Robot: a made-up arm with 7 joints.
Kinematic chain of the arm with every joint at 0, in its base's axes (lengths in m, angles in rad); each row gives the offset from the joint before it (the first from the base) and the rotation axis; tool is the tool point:
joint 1: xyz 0 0 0.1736 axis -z
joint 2: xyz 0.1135 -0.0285 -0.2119 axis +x
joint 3: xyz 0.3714 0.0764 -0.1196 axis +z
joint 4: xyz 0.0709 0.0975 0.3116 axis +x
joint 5: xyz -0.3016 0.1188 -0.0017 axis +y
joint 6: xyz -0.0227 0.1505 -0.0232 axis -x
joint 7: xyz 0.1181 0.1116 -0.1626 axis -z
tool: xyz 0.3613 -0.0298 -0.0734
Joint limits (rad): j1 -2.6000..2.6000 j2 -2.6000..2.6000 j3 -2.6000..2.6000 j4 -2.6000..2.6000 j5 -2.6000..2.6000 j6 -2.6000..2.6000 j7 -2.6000..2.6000
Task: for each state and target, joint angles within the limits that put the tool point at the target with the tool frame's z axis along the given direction. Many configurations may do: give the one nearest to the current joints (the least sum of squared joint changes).
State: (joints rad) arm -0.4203 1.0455 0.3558 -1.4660 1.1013 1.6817 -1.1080
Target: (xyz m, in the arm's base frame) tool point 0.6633 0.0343 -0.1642 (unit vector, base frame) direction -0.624 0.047 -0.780
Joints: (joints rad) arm -0.6276 1.1849 0.6100 -1.4419 1.2011 2.4499 -0.6623
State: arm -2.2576 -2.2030 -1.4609 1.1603 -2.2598 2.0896 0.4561
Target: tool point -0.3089 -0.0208 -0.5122 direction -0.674 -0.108 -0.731
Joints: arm -2.5845 -2.0826 -1.4669 0.9641 -1.6523 1.1988 0.5827
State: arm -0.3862 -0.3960 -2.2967 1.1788 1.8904 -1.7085 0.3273
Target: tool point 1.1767 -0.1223 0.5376 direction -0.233 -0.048 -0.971
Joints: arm 0.0126 -0.2728 -2.5078 1.2400 1.8263 -1.5073 0.2224
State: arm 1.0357 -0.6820 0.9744 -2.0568 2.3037 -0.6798 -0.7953
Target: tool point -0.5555 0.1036 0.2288 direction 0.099 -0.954 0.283
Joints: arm 1.9541 -1.1120 0.6114 -1.7582 2.3236 -0.4326 -0.4806
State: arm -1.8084 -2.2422 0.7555 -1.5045 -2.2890 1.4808 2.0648
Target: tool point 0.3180 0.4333 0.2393 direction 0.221 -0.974 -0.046
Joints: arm -0.8566 -1.9845 1.4285 -1.2583 -2.5163 2.0662 1.9218
